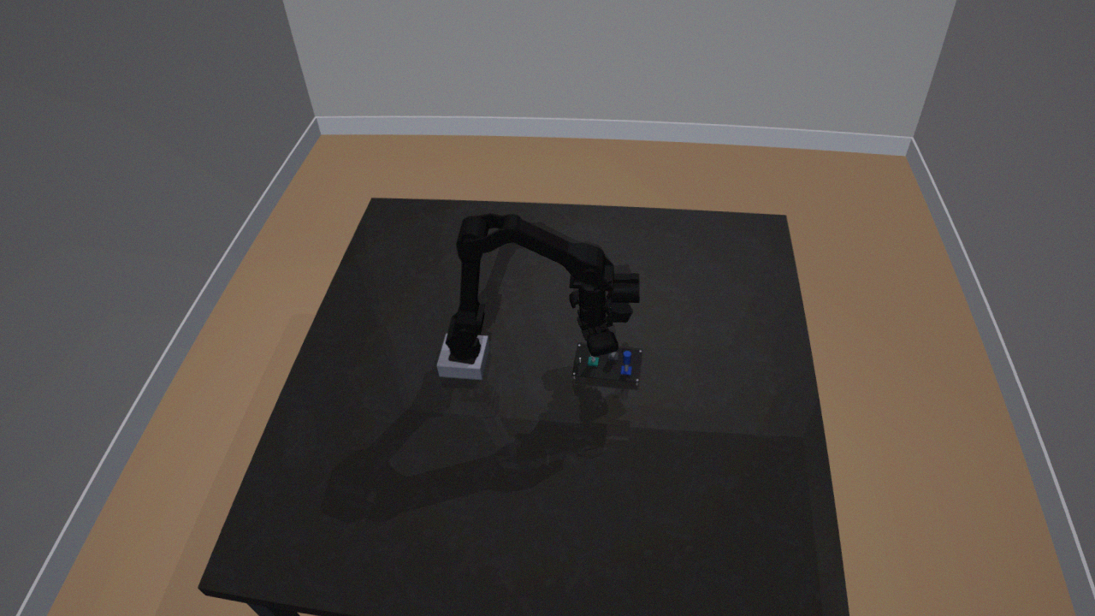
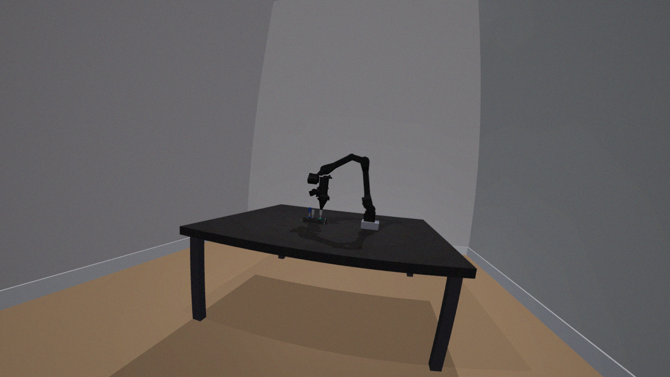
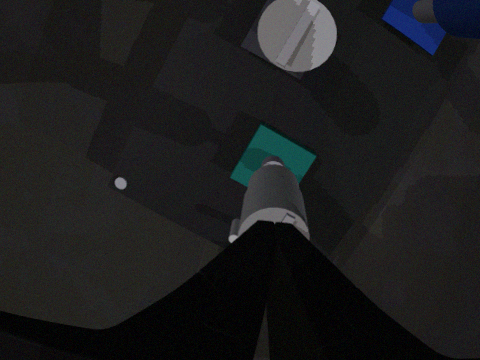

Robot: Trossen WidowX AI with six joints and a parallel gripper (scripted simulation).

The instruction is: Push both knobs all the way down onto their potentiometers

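Right now my gripper tip is 40 mm short of the white knob, 20 mm to the right of it and 20 mm above it.
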